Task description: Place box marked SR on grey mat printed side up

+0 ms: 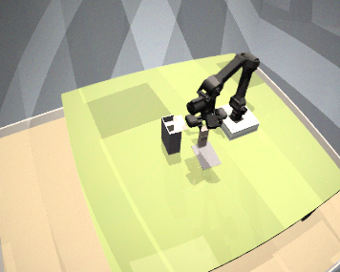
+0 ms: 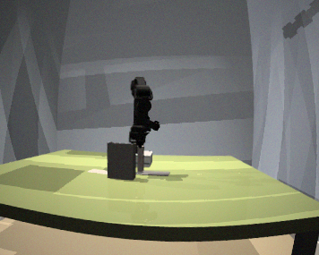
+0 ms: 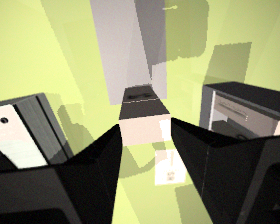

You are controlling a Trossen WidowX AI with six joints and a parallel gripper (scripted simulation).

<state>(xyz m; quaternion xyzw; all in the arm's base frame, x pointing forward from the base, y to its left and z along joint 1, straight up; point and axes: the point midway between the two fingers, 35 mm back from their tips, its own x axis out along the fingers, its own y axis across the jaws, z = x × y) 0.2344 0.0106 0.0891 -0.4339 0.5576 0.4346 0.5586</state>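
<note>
Right now my gripper tip is 10 mm short of the grey mat, 60 mm to the right of it and 120 mm above it. Round my gripper tip: white card 10 mm ahead, 190 mm to the right, 120 mm below.
</note>
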